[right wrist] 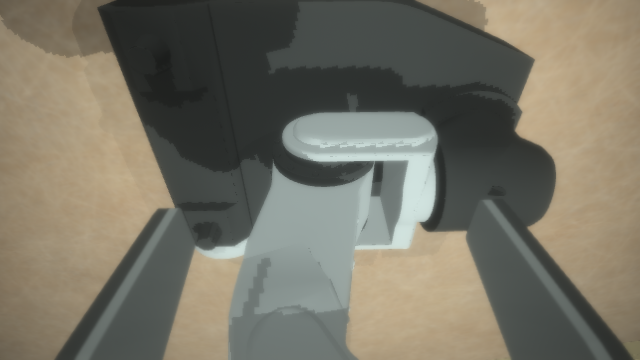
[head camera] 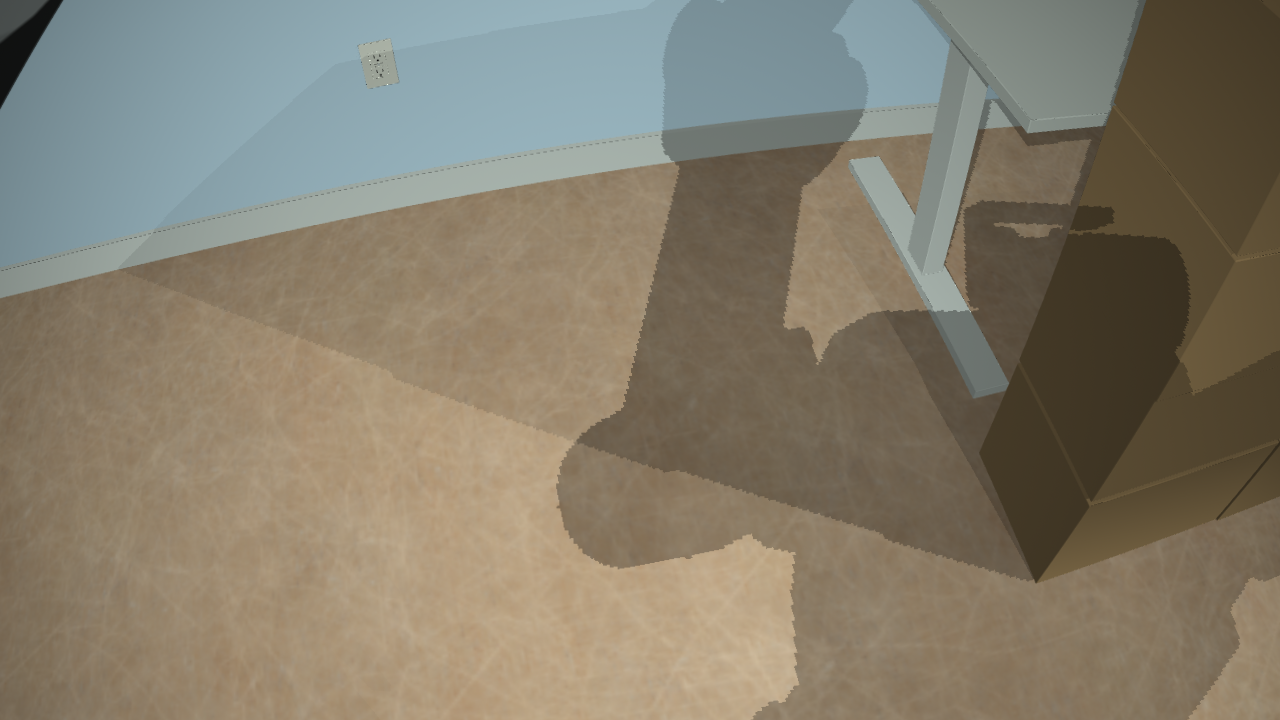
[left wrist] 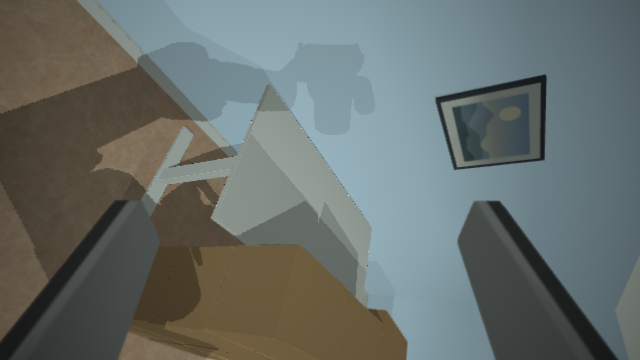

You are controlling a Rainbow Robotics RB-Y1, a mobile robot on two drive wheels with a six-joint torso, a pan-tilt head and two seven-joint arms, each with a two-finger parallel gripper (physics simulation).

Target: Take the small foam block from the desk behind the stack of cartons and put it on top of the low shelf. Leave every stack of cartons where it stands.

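Frame: origin at the robot's base, x ahead, y up, z right, level; millimetres.
Seen in the pictures: left gripper, fingertip midpoint: (left wrist: 309, 220); right gripper, fingertip midpoint: (right wrist: 329, 222).
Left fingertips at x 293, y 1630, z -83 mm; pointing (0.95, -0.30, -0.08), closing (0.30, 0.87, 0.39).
Note:
A point is followed by its place in that frame.
The desk (head camera: 1065, 62) {x 1072, y 721, z 627 mm} (left wrist: 270, 175) {x 1298, y 721, z 636 mm} has a pale top. It shows at the upper right in the head view and at the centre left in the left wrist view. The brown stack of cartons (head camera: 1118, 313) (left wrist: 250, 295) stands in front of it and hides part of it. The foam block and the low shelf cannot be made out in these views. My left gripper (left wrist: 309, 220) {x 293, y 1630, z -83 mm} is open and empty, with the desk and cartons visible beyond its fingers. My right gripper (right wrist: 329, 222) {x -223, y 578, z 225 mm} is open and empty above the floor, beside the robot's own body.
The desk's leg (head camera: 944, 170) {x 1279, y 311, z 543 mm} and long foot (head camera: 966, 340) stand on the floor left of the cartons. A blue wall with an outlet (head camera: 377, 62) {x 1531, y 407, z -582 mm} runs behind. A framed picture (left wrist: 520, 145) {x 1871, y 1780, z 1078 mm} hangs on the wall. Shadows of the robot fall across floor, wall and cartons.

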